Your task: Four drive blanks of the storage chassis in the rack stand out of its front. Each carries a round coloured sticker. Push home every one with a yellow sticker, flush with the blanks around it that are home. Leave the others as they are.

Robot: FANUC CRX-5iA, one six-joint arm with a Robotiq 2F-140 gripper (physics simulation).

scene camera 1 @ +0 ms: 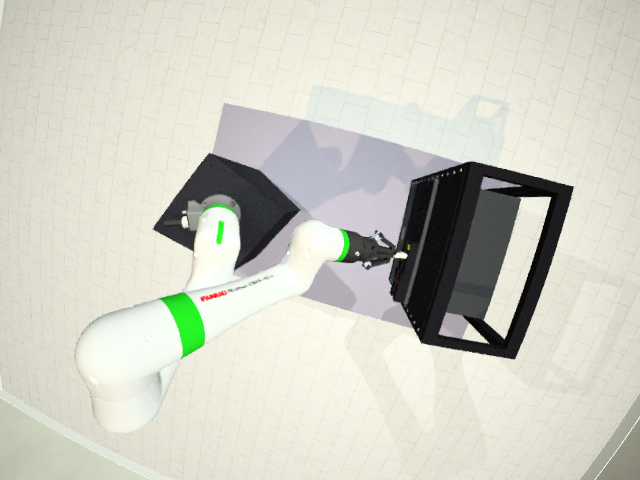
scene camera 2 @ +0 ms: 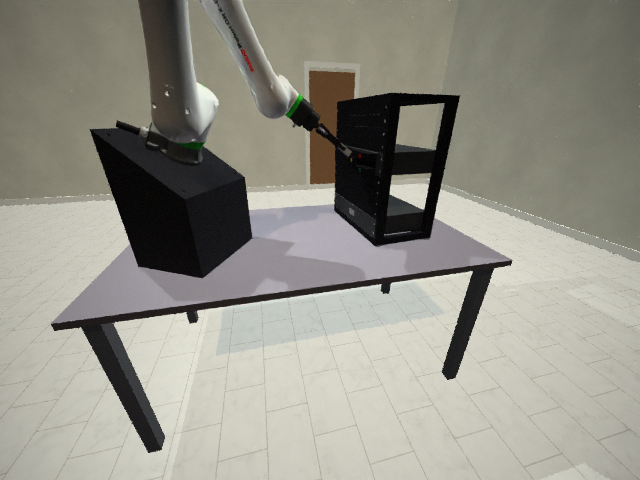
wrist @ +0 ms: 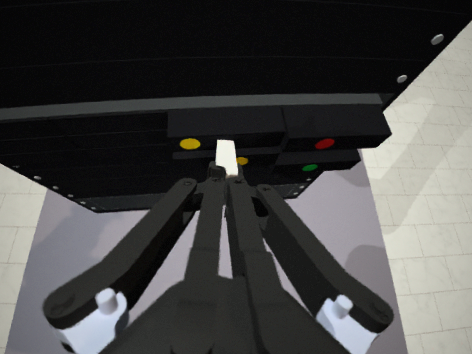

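My gripper (scene camera 1: pixel 400 254) (scene camera 2: pixel 347 151) (wrist: pixel 224 153) is shut and empty, its pale fingertips at the chassis front. In the wrist view they overlap the upper blank with a yellow sticker (wrist: pixel 190 143), right of that sticker; contact cannot be told. This blank stands out. The lower yellow sticker (wrist: pixel 242 160) (scene camera 2: pixel 351 160) is partly covered by the fingertips in the wrist view; how far its blank stands out is unclear. The blanks with the red sticker (wrist: pixel 325 143) (scene camera 2: pixel 359 155) and, below it, the green sticker (wrist: pixel 310 167) (scene camera 2: pixel 359 169) stand out at the right.
The black rack (scene camera 1: pixel 536 268) (scene camera 2: pixel 439 160) stands on the table (scene camera 2: pixel 299 250). A pale grey ledge (wrist: pixel 125 106) runs above the blanks in the wrist view. The arm's black pedestal (scene camera 2: pixel 170 222) (scene camera 1: pixel 258 204) stands across from the rack front. Screw heads line the rack's edges.
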